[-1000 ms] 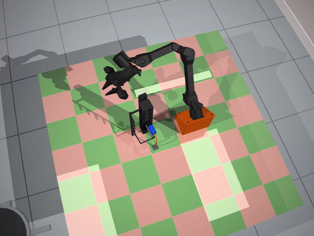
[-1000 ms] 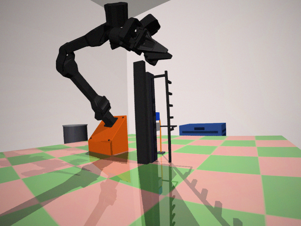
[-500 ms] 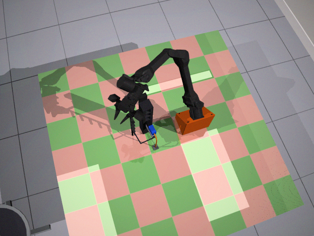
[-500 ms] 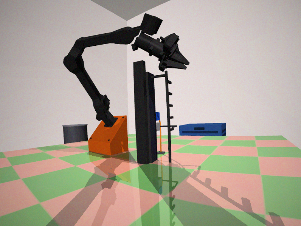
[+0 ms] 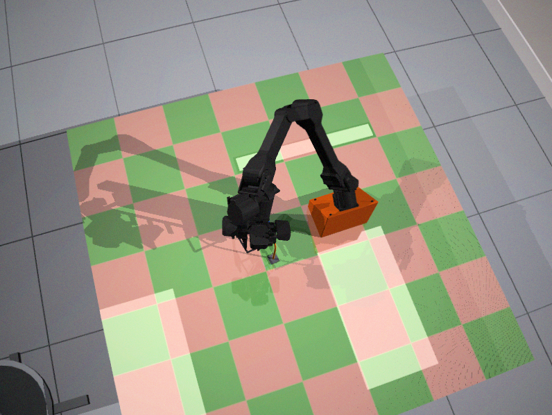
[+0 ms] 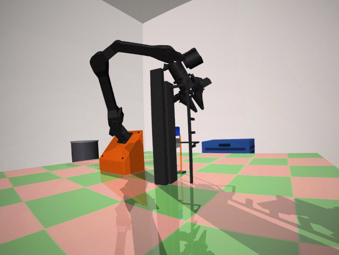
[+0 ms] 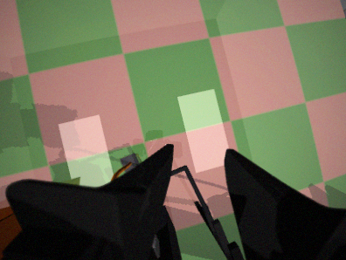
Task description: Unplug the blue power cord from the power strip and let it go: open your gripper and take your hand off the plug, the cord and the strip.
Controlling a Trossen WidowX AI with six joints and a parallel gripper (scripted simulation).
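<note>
Right now my gripper tip is 6 cm past the blue plug, 9 cm to the left of it and 7 cm above it.
</note>
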